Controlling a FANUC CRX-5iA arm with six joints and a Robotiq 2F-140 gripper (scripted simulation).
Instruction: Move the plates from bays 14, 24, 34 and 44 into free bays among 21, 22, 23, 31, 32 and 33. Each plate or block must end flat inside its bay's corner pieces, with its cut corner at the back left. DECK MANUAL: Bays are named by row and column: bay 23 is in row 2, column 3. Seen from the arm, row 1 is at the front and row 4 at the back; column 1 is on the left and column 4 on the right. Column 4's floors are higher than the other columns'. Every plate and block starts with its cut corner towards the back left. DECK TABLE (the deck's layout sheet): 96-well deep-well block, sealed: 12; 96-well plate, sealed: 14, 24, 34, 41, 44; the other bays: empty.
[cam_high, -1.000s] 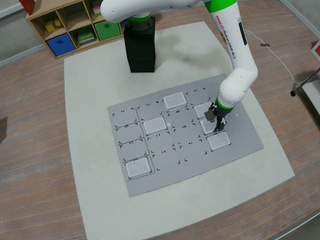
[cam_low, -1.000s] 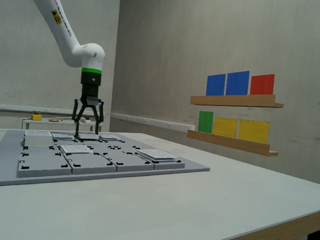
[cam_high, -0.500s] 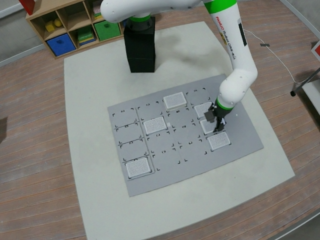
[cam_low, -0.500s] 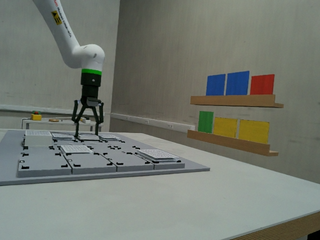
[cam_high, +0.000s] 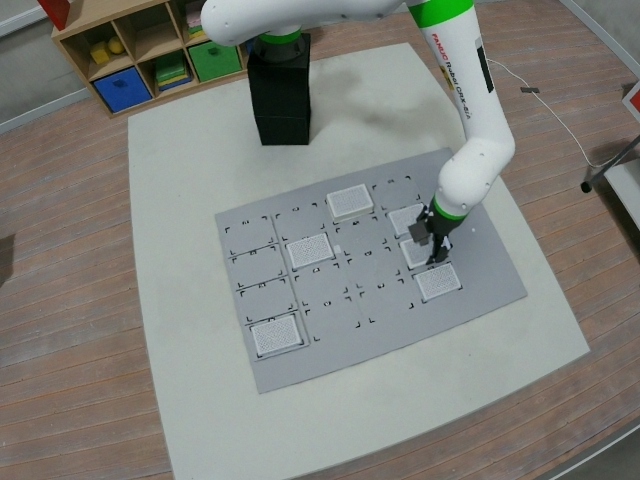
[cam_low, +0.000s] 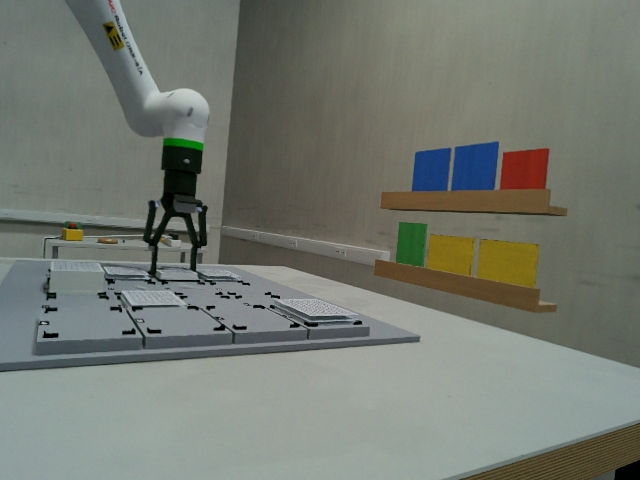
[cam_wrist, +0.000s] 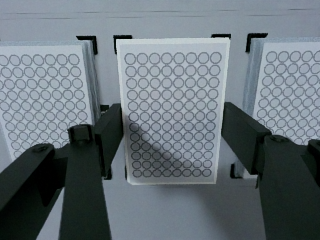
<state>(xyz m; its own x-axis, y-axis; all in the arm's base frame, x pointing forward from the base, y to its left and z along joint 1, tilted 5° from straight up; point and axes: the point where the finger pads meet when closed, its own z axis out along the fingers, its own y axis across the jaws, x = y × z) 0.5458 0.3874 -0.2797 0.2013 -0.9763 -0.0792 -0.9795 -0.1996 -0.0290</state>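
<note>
Right now my hand is 100 mm short of the sealed plate, 30 mm above it and 20 mm to the right of it. Round my hand: sealed deep-well block 200 mm to the right, 180 mm behind, 10 mm below.
</note>
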